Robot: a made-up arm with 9 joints. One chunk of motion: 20 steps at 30 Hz.
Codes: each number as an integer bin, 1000 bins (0 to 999) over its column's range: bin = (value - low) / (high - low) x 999, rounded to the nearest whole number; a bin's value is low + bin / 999 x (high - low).
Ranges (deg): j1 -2.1..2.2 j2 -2.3..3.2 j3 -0.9..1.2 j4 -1.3..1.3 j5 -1.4..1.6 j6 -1.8..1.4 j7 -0.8..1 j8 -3..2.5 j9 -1.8..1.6
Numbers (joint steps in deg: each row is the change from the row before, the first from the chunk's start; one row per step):
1: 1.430 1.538 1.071 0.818 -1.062 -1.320 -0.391 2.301 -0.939
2: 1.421 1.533 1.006 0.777 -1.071 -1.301 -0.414 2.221 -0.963
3: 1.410 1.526 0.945 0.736 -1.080 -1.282 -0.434 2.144 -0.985
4: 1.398 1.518 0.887 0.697 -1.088 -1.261 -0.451 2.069 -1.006
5: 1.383 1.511 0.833 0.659 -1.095 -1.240 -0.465 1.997 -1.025
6: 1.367 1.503 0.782 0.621 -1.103 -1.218 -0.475 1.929 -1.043
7: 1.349 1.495 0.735 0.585 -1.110 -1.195 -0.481 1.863 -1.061
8: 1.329 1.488 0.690 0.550 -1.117 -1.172 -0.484 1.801 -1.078
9: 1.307 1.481 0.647 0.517 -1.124 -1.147 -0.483 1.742 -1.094
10: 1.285 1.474 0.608 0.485 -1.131 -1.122 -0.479 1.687 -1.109
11: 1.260 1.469 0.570 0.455 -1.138 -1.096 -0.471 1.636 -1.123
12: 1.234 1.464 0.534 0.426 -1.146 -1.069 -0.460 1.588 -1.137
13: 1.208 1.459 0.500 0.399 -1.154 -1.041 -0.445 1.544 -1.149
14: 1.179 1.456 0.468 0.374 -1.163 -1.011 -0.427 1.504 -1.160
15: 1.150 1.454 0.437 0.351 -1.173 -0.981 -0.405 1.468 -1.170
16: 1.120 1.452 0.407 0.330 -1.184 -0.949 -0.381 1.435 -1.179
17: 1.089 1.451 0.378 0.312 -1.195 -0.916 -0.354 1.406 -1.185
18: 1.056 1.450 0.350 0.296 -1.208 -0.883 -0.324 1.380 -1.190
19: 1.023 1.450 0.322 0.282 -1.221 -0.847 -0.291 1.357 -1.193
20: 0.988 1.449 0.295 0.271 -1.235 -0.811 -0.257 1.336 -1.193
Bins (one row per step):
1: 820 697 938 814 113 150 227 963 253
2: 818 696 907 798 110 156 214 948 246
3: 815 695 878 782 107 162 203 934 239
4: 813 693 850 767 104 168 194 921 233
5: 809 692 824 753 102 175 186 908 228
6: 805 691 800 738 99 182 180 895 222
7: 801 689 778 724 97 189 177 883 217
8: 797 688 756 711 94 196 175 872 212
9: 792 687 736 698 92 204 176 861 207
10: 786 685 717 686 90 212 178 851 203
11: 781 685 699 674 87 220 183 842 199
12: 775 684 682 663 85 228 189 833 195
13: 769 683 666 653 82 237 197 825 191
14: 762 682 651 643 79 246 207 818 188
15: 755 682 636 634 76 256 219 812 185
16: 748 681 622 626 72 266 233 806 182
17: 741 681 608 619 68 276 248 800 181
18: 733 681 595 613 64 286 264 796 179
19: 726 681 581 608 60 298 282 791 178
20: 717 681 568 604 55 309 301 788 178

